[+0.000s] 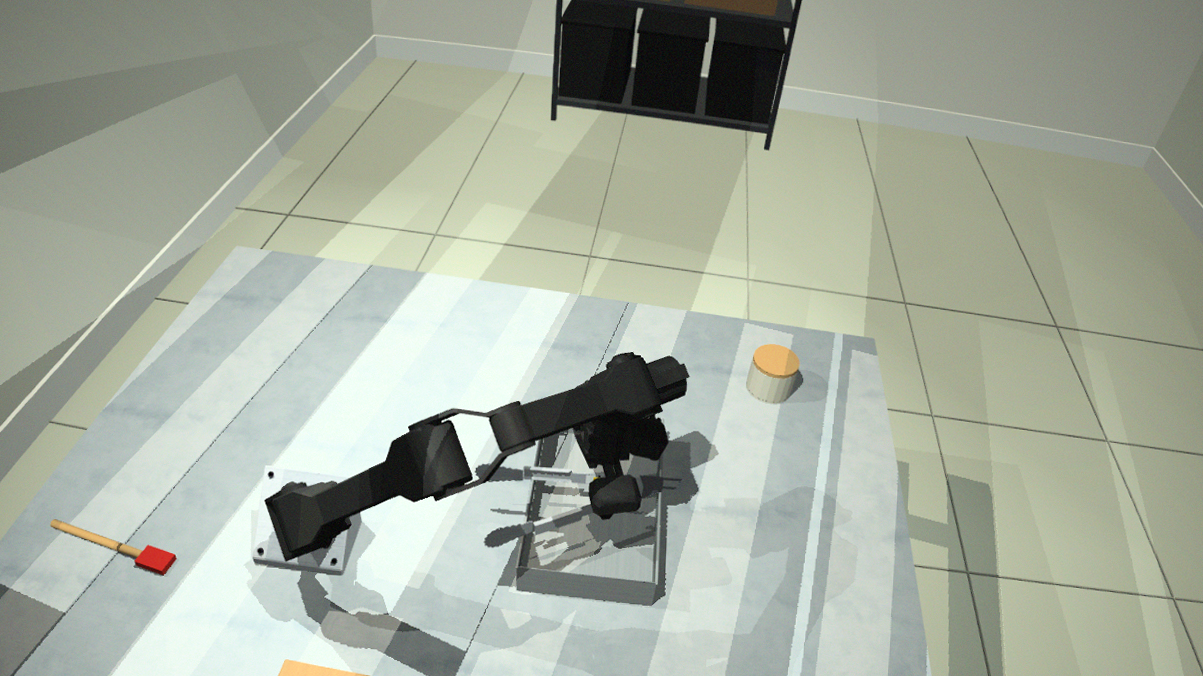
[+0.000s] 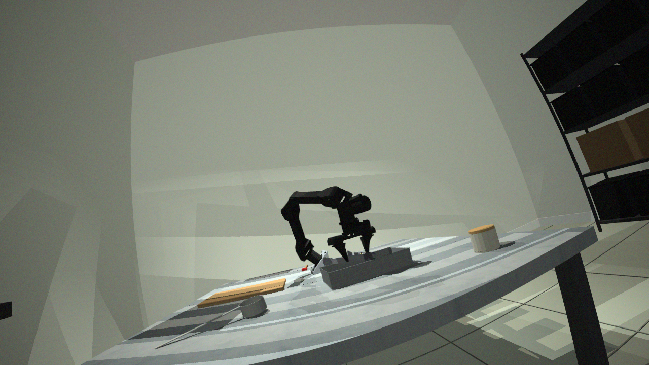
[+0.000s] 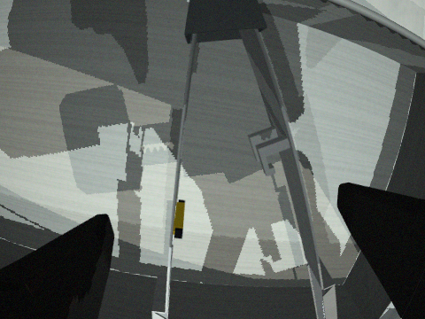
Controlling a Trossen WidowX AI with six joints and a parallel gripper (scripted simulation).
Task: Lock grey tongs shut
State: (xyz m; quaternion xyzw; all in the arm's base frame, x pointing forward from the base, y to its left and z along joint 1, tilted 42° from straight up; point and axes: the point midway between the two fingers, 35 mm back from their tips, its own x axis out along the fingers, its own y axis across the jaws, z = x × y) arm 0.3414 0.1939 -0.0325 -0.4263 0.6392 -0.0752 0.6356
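Now: gripper tip 1 cm past the roasting tin, 2 cm to the right of it and 4 cm above it. Round my gripper tip: yellow mark (1 cm behind, 2 cm to the left); then wooden board (16 cm behind, 51 cm to the right, 6 cm below).
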